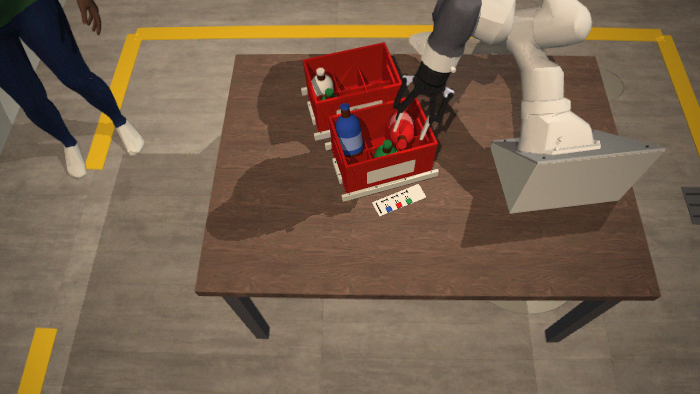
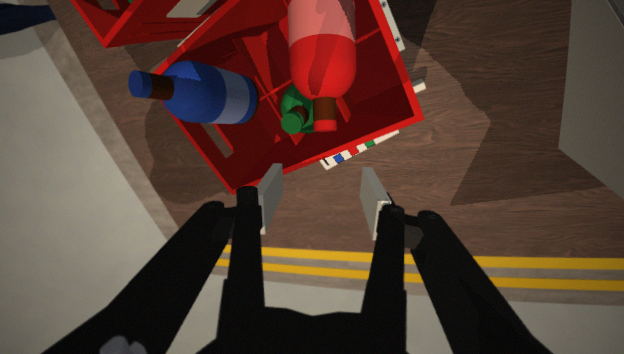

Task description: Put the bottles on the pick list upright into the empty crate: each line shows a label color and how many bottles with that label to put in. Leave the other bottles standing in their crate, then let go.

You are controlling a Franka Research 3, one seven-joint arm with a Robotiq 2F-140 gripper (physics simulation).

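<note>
The front red crate (image 1: pixel 350 176) (image 2: pixel 202 150) holds three bottles. The blue bottle (image 1: pixel 349 132) (image 2: pixel 210 95) stands upright at its left. The green bottle (image 1: pixel 386 150) (image 2: pixel 292 121) is low near the front middle, partly hidden. The red bottle (image 1: pixel 401 131) (image 2: pixel 322 60) is tilted at the right, its neck leaning toward the front wall. My gripper (image 1: pixel 411 126) (image 2: pixel 321 180) is partly open and empty, above the crate's right side near the red bottle, apart from its neck. The pick list (image 1: pixel 415 194) (image 2: pixel 330 163) shows blue, red and green dots; the counts are too small to read surely.
The back red crate (image 1: pixel 352 59) (image 2: pixel 107 40) stands close behind the front one. A white bottle (image 1: pixel 321 86) and a green bottle (image 1: pixel 328 94) are in its left part. The robot's base block (image 1: pixel 570 177) is at the right. A person (image 1: pixel 55 65) stands left of the table (image 1: pixel 425 260).
</note>
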